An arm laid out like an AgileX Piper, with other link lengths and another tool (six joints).
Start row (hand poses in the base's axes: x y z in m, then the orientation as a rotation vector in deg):
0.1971 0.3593 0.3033 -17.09 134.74 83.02
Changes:
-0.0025 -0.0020 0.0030 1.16 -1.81 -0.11
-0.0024 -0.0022 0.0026 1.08 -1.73 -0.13
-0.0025 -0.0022 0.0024 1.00 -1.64 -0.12
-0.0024 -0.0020 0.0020 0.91 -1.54 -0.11
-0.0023 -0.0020 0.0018 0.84 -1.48 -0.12
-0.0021 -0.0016 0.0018 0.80 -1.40 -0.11
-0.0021 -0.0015 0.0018 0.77 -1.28 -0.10
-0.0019 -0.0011 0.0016 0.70 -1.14 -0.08
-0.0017 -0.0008 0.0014 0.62 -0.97 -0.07
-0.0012 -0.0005 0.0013 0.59 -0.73 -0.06
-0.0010 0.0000 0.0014 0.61 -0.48 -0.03
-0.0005 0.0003 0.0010 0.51 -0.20 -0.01
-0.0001 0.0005 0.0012 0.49 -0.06 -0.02
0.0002 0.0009 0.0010 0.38 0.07 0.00
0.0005 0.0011 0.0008 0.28 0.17 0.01
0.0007 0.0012 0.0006 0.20 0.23 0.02
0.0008 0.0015 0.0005 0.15 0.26 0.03
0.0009 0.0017 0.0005 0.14 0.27 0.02
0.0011 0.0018 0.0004 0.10 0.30 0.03
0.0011 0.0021 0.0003 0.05 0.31 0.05
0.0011 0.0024 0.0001 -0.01 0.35 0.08
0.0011 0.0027 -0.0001 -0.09 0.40 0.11
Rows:
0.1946 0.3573 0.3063 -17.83 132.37 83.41
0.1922 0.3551 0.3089 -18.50 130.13 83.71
0.1897 0.3529 0.3113 -19.13 128.02 83.94
0.1873 0.3509 0.3133 -19.73 126.06 84.11
0.1850 0.3489 0.3151 -20.29 124.21 84.21
0.1829 0.3473 0.3169 -20.81 122.45 84.30
0.1808 0.3458 0.3187 -21.26 120.81 84.41
0.1789 0.3447 0.3203 -21.66 119.34 84.52
0.1772 0.3439 0.3217 -21.99 118.07 84.62
0.1760 0.3434 0.3230 -22.18 117.01 84.81
0.1750 0.3434 0.3244 -22.22 116.14 85.15
0.1745 0.3437 0.3254 -22.14 115.57 85.54
0.1744 0.3442 0.3266 -21.96 115.12 85.97
0.1746 0.3451 0.3276 -21.76 114.86 86.36
0.1751 0.3462 0.3284 -21.54 114.76 86.71
0.1758 0.3474 0.3290 -21.32 114.77 87.02
0.1766 0.3489 0.3295 -21.11 114.85 87.30
0.1775 0.3506 0.3300 -20.89 114.94 87.57
0.1786 0.3524 0.3304 -20.67 115.09 87.82
0.1797 0.3545 0.3307 -20.49 115.29 88.04
0.1808 0.3569 0.3308 -20.33 115.58 88.24
0.1819 0.3596 0.3307 -20.20 115.97 88.41

